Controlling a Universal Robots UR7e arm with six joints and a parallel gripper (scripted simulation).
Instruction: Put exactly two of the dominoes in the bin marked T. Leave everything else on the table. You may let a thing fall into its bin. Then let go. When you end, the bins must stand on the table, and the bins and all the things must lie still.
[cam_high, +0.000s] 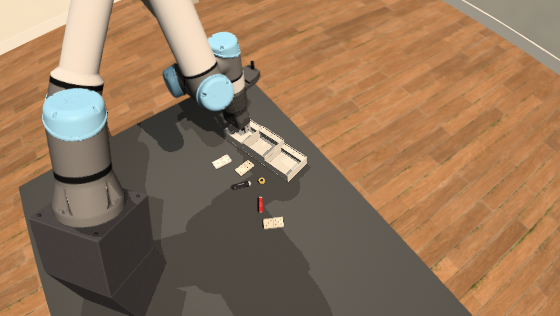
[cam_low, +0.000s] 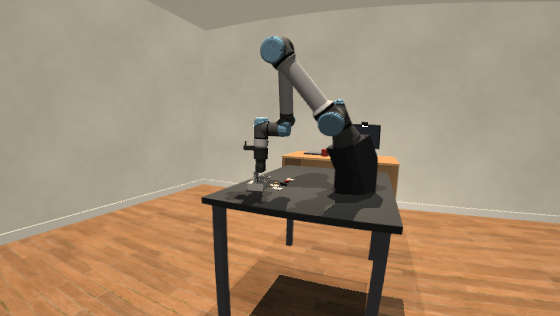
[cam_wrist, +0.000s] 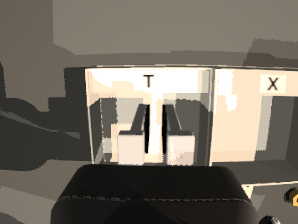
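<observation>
Right now my hand is 8 cm past the black cylinder, 16 cm to the left of it and 4 cm above it. The rest, counted from my hand: red cylinder 6 cm behind, 24 cm to the right, 5 cm below; then yellow nut 2 cm behind, 17 cm to the right, 5 cm below.
</observation>
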